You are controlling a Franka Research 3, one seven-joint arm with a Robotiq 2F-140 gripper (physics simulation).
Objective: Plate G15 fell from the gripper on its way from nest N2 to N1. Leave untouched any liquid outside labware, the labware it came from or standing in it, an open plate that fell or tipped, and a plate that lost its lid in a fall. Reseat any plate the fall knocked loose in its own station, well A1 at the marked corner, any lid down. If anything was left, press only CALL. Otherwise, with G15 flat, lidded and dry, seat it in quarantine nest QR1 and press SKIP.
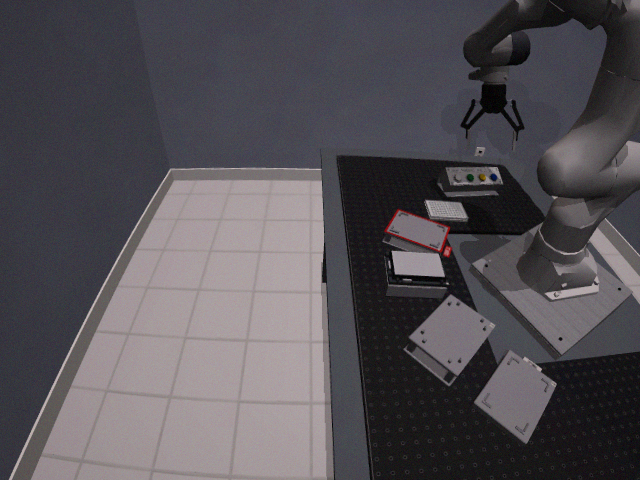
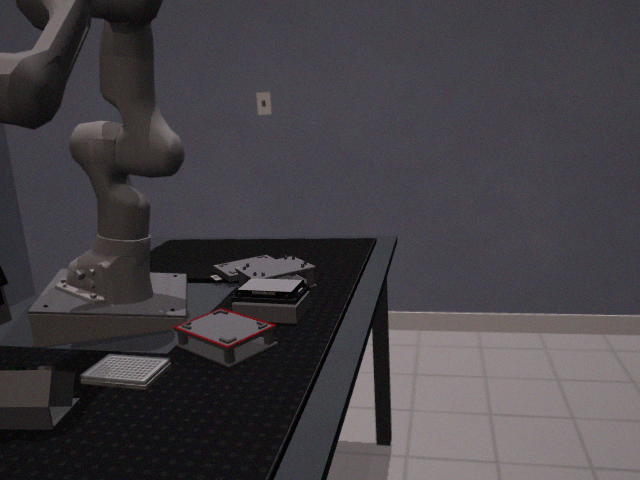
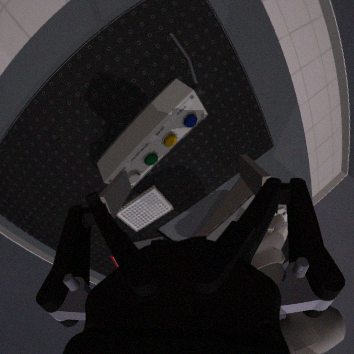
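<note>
My gripper (image 1: pixel 491 142) (image 3: pixel 182 172) is open and empty, high above the button box. A white well plate (image 1: pixel 446 210) (image 2: pixel 125 370) (image 3: pixel 145 208) lies flat on the dark mat between the button box and the red-edged nest; whether it has a clear lid, and its label, I cannot tell. The red-edged nest (image 1: pixel 417 230) (image 2: pixel 224 326) is empty. The button box (image 1: pixel 440 186) (image 2: pixel 25 390) (image 3: pixel 142 130) has a white, a green (image 1: pixel 470 177) (image 3: pixel 151 159), a yellow (image 1: pixel 482 177) (image 3: pixel 170 140) and a blue button (image 1: pixel 493 177) (image 3: pixel 190 120). I make out no liquid.
A black-topped station (image 1: pixel 416 290) (image 2: pixel 266 311) bears a white-topped item (image 1: pixel 417 264) (image 2: pixel 272 285), beside the red-edged nest. A raised grey nest (image 1: pixel 451 335) (image 2: pixel 276 267) and a low grey nest (image 1: pixel 515 395) stand empty further along. The arm's base plate (image 1: pixel 547 320) (image 2: pixel 113 305) is beside them.
</note>
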